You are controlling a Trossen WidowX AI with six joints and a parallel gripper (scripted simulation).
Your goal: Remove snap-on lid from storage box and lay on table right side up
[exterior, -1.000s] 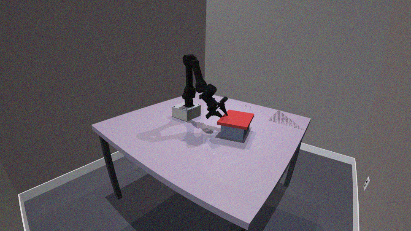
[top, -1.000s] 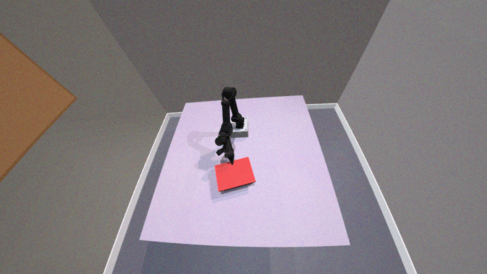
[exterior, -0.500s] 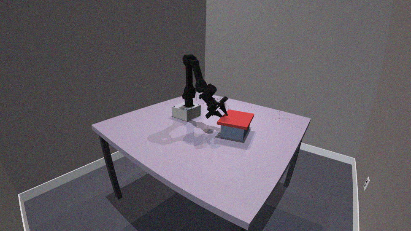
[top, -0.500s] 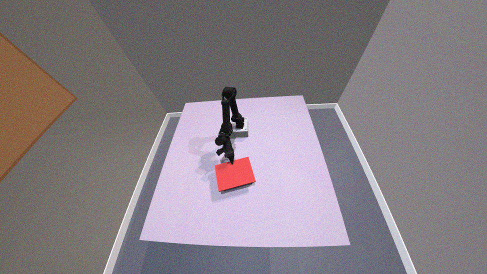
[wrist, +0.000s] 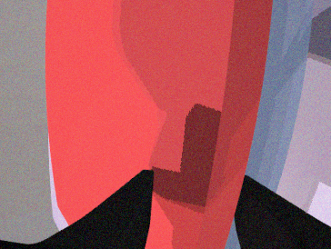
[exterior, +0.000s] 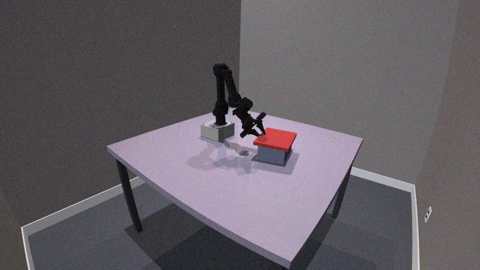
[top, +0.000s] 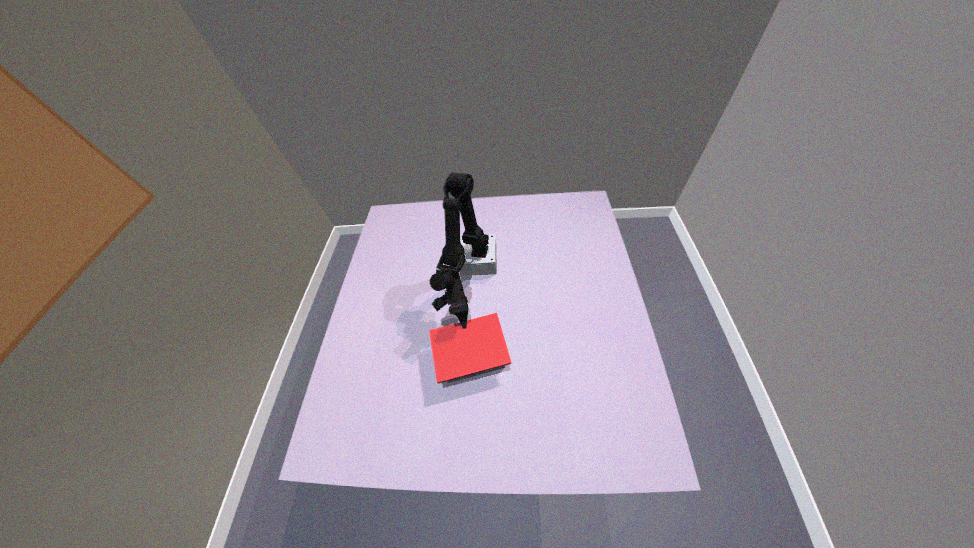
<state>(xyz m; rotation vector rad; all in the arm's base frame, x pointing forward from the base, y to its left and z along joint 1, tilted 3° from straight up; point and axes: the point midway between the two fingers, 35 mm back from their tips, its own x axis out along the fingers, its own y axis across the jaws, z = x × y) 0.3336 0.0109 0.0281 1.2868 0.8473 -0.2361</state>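
Now: gripper tip 7 cm short of the red lid and 3 cm to the right of it. The rest, counted from my gripper tip: storage box: 7 cm ahead, 5 cm below, 3 cm to the left.
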